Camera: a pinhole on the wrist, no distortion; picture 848 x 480 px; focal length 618.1 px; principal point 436.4 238.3 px. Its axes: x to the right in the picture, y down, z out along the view. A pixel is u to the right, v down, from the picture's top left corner.
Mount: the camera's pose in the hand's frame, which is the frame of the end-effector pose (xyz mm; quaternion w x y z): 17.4 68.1 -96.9 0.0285 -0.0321 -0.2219 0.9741
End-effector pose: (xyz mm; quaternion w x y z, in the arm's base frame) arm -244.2 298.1 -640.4 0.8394 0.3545 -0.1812 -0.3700
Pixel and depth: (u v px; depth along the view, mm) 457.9 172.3 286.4
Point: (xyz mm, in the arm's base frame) -364.2 214.9 -542.1
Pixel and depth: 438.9 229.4 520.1
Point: -545.0 72.5 -494.5
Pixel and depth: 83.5 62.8 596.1
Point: -363.4 -213.5 -309.0
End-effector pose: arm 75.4 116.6 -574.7 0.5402 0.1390 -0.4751 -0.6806
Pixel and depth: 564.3 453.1 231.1
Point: -17.7 193.9 -633.6
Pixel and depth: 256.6 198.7 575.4
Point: -386.4 208.5 -427.6
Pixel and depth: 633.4 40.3 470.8
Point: -126.8 447.8 -421.6
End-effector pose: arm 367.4 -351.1 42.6 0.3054 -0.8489 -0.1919 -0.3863
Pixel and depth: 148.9 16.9 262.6
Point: 562.6 -238.9 30.4
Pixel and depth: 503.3 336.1 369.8
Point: 367.3 -112.6 -53.2
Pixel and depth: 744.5 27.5 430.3
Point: 429.3 -164.4 -317.3
